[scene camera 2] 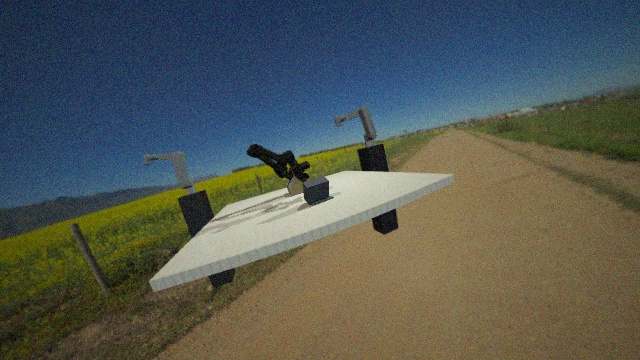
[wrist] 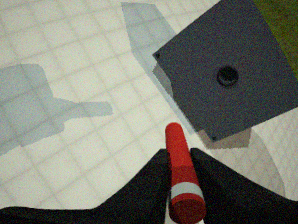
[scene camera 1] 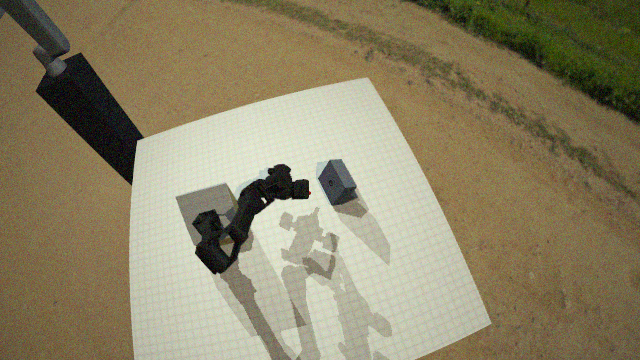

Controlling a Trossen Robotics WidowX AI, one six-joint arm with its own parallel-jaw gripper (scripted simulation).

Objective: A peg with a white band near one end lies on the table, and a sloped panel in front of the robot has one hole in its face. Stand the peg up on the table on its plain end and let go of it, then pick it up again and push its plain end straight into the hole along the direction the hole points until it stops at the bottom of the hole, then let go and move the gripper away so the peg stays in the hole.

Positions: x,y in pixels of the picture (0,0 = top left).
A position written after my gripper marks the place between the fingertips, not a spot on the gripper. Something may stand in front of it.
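There is a red peg here, and my gripper (wrist: 178,155) carries it.
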